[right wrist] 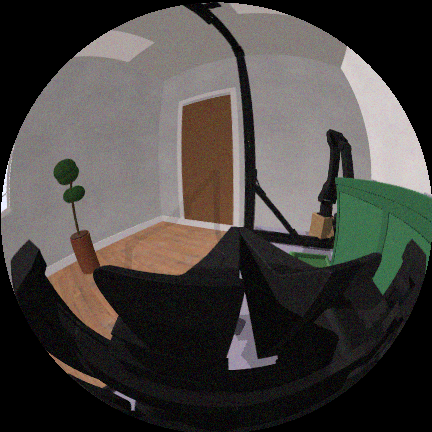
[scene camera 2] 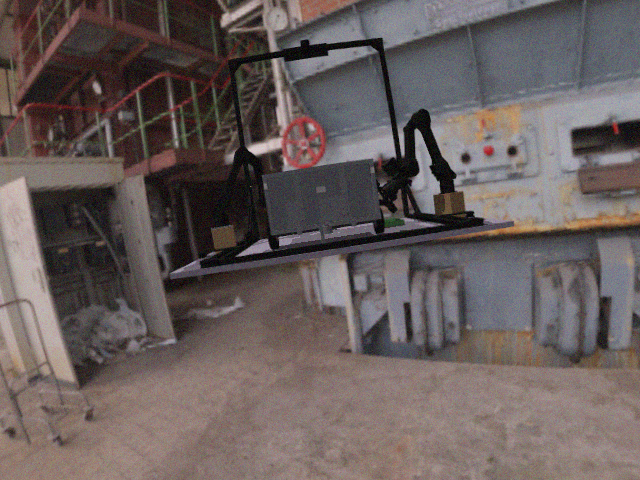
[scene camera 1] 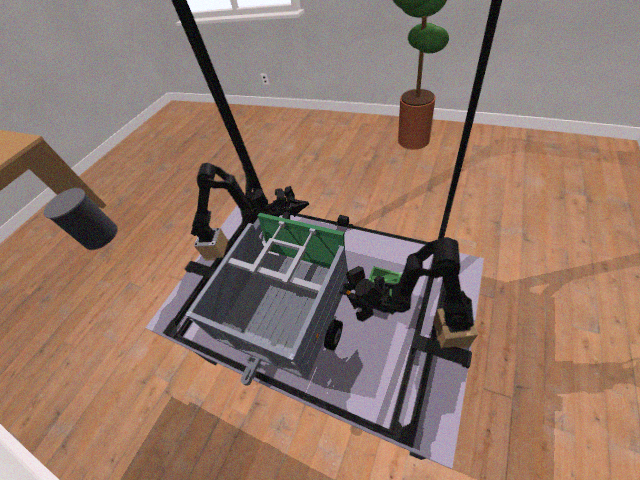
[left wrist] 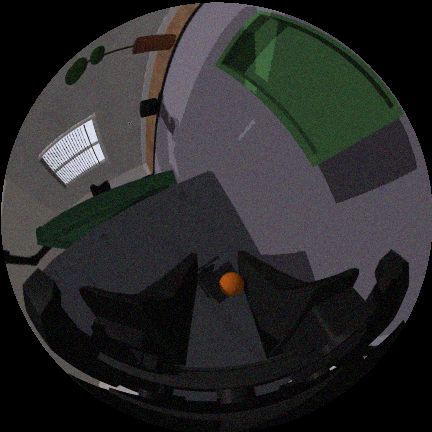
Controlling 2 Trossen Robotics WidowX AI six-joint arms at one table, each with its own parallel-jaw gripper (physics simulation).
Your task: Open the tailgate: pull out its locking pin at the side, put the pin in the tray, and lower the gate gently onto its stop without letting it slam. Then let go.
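Places are measured from the left arm's base along level axes (x ahead, y left, z up), in metres.
Where they show: left gripper, fingertip midpoint: (scene camera 1: pixel 345 288) (left wrist: pixel 217 257); right gripper, fingertip midpoint: (right wrist: pixel 236 233) (scene camera 1: pixel 309 203) (left wrist: pixel 90 185); left arm's base at its link origin: (right wrist: pixel 324 214) (scene camera 2: pixel 448 193) (scene camera 1: pixel 457 321); right arm's base at its link origin: (scene camera 2: pixel 221 226) (scene camera 1: pixel 207 236).
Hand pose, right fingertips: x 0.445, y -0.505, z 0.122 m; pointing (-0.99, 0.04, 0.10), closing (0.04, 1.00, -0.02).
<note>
Things, the pixels of their centre, and the offset from my right fingertips.
- grey trailer's at the middle of its body: (left wrist: pixel 201 314) (scene camera 1: pixel 277 300) (scene camera 2: pixel 322 204) dx +0.142, dy +0.368, dz -0.093 m
- green tailgate at the middle of its body: (left wrist: pixel 135 254) (scene camera 1: pixel 291 251) dx +0.081, dy +0.195, dz -0.046 m
- green tray at the middle of its body: (left wrist: pixel 298 64) (right wrist: pixel 309 264) (scene camera 1: pixel 381 287) (scene camera 2: pixel 388 222) dx -0.241, dy +0.291, dz -0.227 m
- black wheel at the middle of its body: (scene camera 1: pixel 333 334) (scene camera 2: pixel 378 220) dx -0.041, dy +0.477, dz -0.186 m
The locking pin's orange ball (left wrist: pixel 231 283) (scene camera 1: pixel 348 292) shows at the grey trailer's (scene camera 1: pixel 275 320) (scene camera 2: pixel 321 204) side, on a dark bracket. My left gripper (left wrist: pixel 217 257) (scene camera 1: pixel 352 293) (scene camera 2: pixel 386 200) is there, its fingers partly apart around the ball. The ball is close to the right-hand finger in the left wrist view, with a gap on the other side; the pin's shaft is hidden. The green tailgate (scene camera 1: pixel 323 252) (left wrist: pixel 105 207) (right wrist: pixel 357 220) stands upright. The green tray (left wrist: pixel 320 90) (scene camera 1: pixel 381 271) (right wrist: pixel 310 257) shows no pin in it. My right gripper (right wrist: pixel 236 233) (scene camera 1: pixel 306 204) is shut and empty, beyond the tailgate.
Light ladder-like bars (scene camera 1: pixel 271 241) lie across the trailer's top near the tailgate. A black wheel (scene camera 1: pixel 333 334) is at the trailer's side, below the left gripper. The tray lies behind the left forearm in scene camera 1. Black frame rails (scene camera 1: pixel 330 401) edge the board.
</note>
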